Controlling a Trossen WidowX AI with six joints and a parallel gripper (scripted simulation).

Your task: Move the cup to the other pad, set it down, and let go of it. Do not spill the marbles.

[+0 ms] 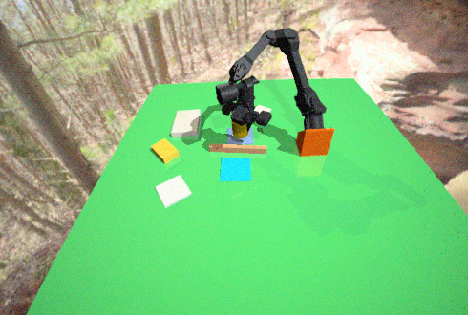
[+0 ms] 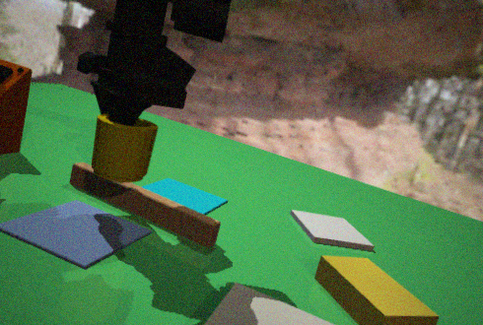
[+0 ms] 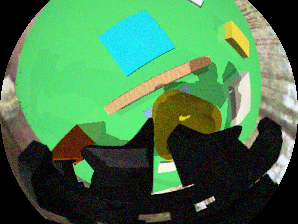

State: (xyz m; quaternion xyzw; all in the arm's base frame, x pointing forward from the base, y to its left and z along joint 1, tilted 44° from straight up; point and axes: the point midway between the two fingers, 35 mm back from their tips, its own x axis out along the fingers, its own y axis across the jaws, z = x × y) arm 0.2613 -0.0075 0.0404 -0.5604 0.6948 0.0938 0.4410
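The cyan pad is 13 cm to the left of my gripper tip, 10 cm below it and 5 cm ahead of it. The rest, counted from my gripper tip: yellow cup (2 cm to the right, 2 cm ahead); brown wooden bar (8 cm below, 4 cm ahead, 3 cm to the left); blue-grey pad (10 cm below, 7 cm to the right, 3 cm ahead).
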